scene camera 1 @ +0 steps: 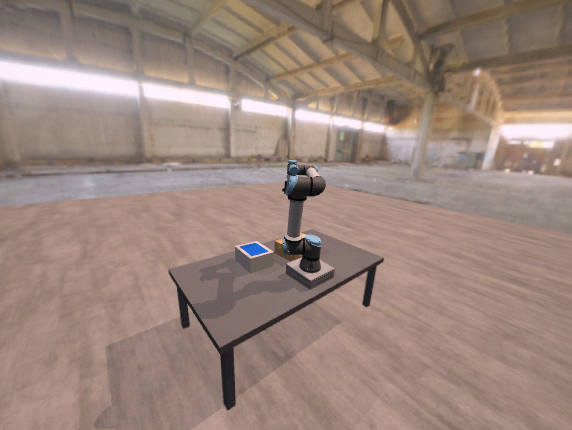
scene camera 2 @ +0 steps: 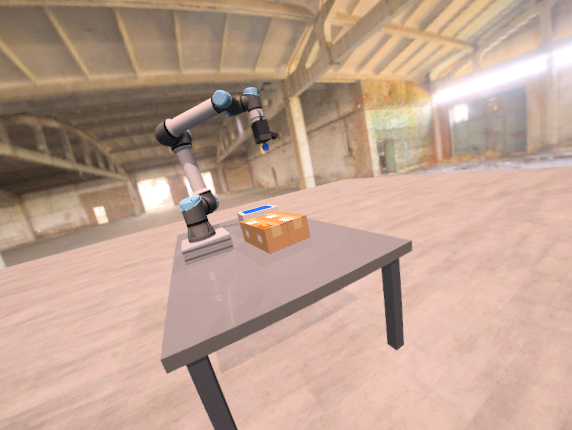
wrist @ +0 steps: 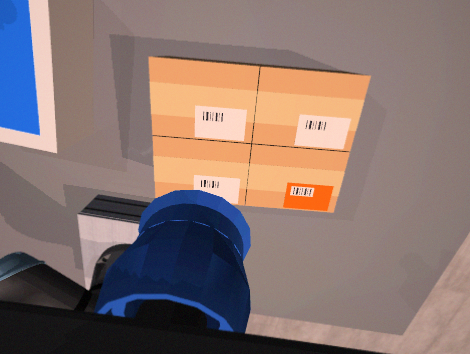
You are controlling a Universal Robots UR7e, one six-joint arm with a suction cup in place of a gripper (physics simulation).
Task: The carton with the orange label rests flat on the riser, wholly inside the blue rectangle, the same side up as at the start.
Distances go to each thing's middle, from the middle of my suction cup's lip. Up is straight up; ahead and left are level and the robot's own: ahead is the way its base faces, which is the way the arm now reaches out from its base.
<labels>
Right now my suction cup is 36 cm to the right of the riser with blue rectangle [scene camera 1: 253,256] and 42 cm above it.
</labels>
